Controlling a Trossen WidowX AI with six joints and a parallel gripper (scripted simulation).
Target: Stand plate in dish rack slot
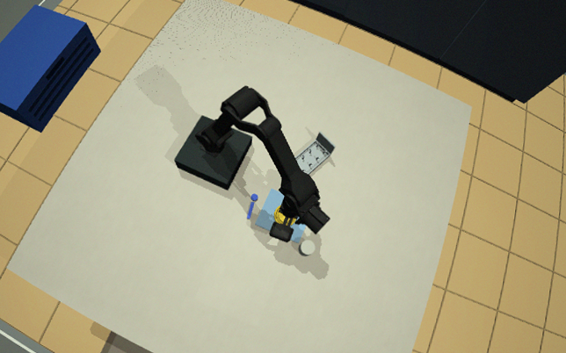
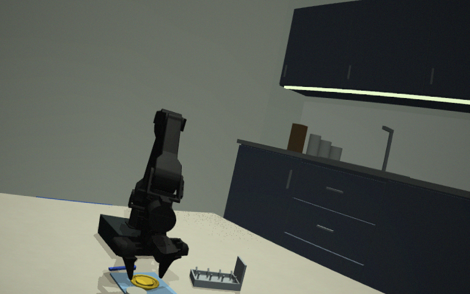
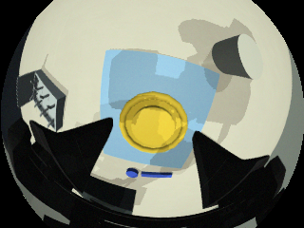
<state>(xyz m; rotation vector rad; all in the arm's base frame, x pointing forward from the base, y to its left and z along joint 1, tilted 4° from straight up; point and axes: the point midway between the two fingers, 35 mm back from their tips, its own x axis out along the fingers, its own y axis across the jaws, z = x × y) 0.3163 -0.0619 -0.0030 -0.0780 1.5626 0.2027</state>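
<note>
Now: gripper tip 1 cm past the light blue mat and 3 cm above it. Round my gripper tip: white cup: 10 cm ahead, 6 cm to the right; then blue spoon: 11 cm behind, 2 cm to the right, 2 cm below; then yellow plate: 1 cm below.
</note>
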